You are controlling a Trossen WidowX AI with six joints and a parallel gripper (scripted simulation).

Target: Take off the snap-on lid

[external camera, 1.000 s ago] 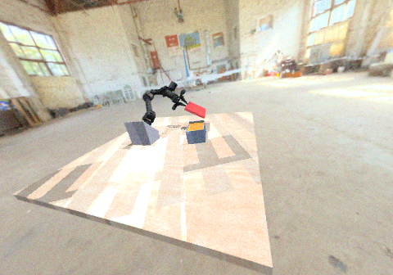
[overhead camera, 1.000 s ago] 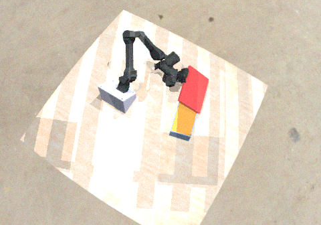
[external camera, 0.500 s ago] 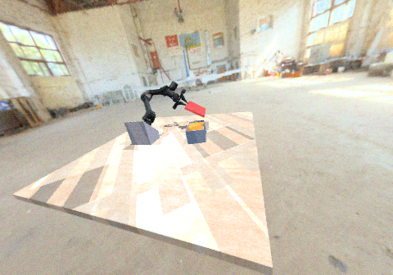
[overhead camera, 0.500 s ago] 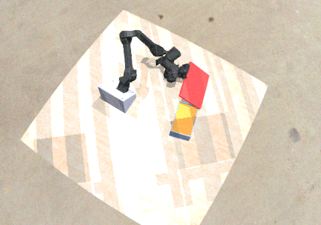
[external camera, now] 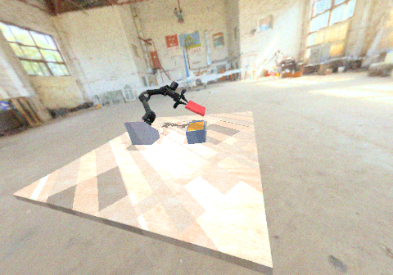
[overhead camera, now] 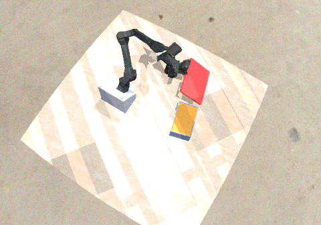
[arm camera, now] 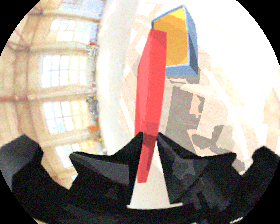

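Right now the red lid is 7 cm ahead of my gripper tip, 2 cm to the left of it and 4 cm below it. The rest, counted from my gripper tip: storage box (13 cm ahead, 20 cm to the right, 18 cm below).
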